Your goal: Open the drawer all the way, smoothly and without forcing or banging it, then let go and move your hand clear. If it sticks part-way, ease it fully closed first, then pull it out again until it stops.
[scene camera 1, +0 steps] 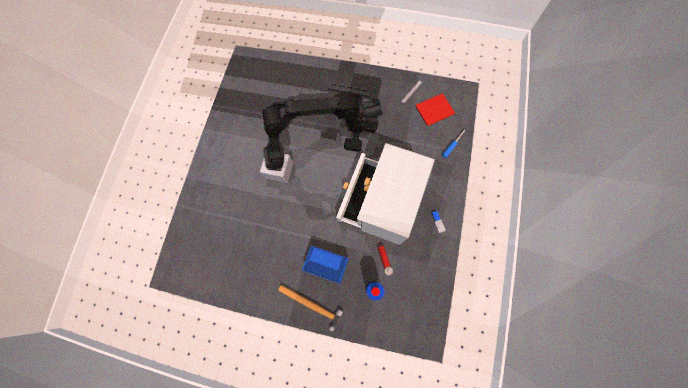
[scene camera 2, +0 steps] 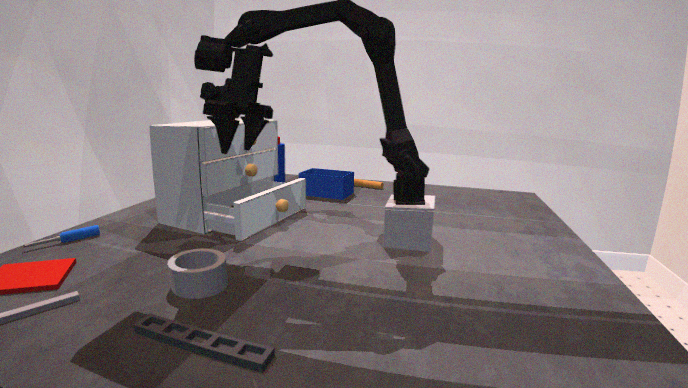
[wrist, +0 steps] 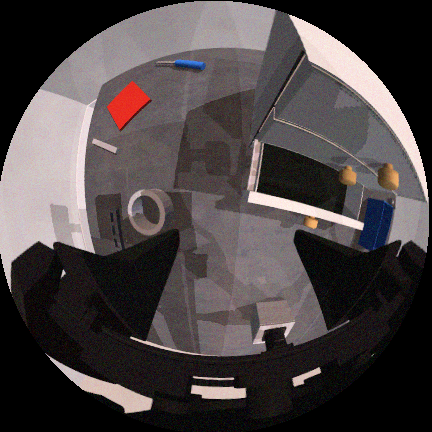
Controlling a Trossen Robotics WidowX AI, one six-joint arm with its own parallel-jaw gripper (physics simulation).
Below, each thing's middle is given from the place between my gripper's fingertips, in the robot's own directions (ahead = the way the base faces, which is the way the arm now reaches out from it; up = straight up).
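Labels:
Dark perforated bar point(scene camera 2: 246, 354): far to the left of my hand, a fair way below it and a little behind it. Blue bin point(scene camera 2: 335, 184): 51 cm to the right of my hand, 17 cm below it, 9 cm behind it. Red block point(scene camera 2: 42, 275): far ahead of my hand, far to the left of it, a fair way below it. Going by their middles, of the things named here the dark perforated bar is the nearest to my hand and the blue bin the farthest from it.

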